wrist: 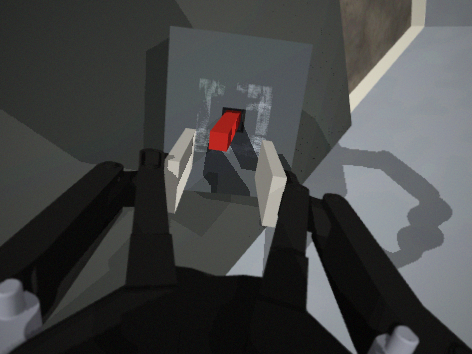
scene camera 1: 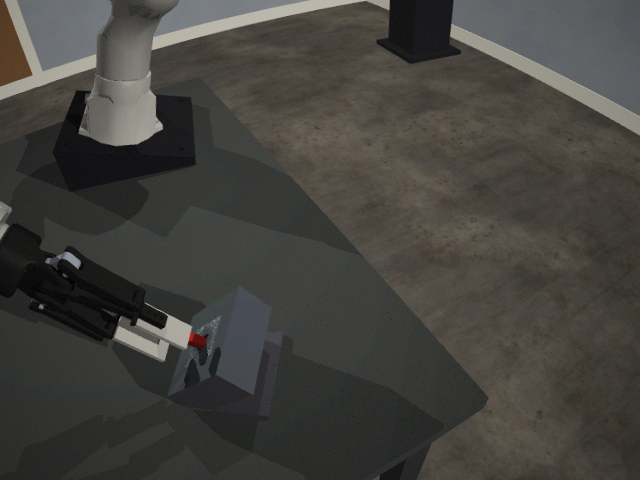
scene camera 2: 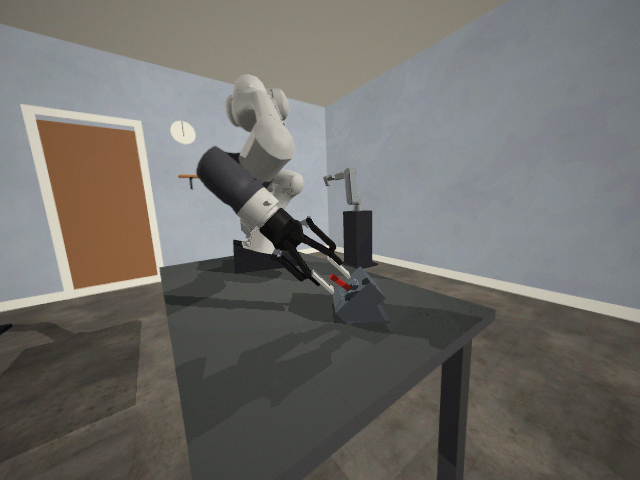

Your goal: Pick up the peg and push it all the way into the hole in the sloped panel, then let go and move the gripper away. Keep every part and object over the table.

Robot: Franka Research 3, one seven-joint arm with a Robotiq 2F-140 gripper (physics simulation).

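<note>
The red peg (scene camera 1: 197,340) (scene camera 2: 340,282) (wrist: 225,131) has its far end in the dark square hole (wrist: 242,122) of the grey sloped panel (scene camera 1: 228,303) (wrist: 240,60). A good length of it sticks out, and in the wrist view it slants down and left from the hole. How deep its far end sits is hidden. My gripper (scene camera 1: 177,345) (scene camera 2: 339,283) (wrist: 226,154) is partly open, with one pale finger on each side of the peg and gaps on both sides. The fingertips are close to the panel face. In scene camera 1 a finger hides part of the peg.
The panel's block stands on the dark table (scene camera 1: 320,310) (scene camera 2: 248,330), near the table's right-hand edge in scene camera 1. The arm's black base (scene camera 1: 175,129) is at the back. A second small arm on a dark pedestal (scene camera 2: 357,237) stands on the floor beyond the table.
</note>
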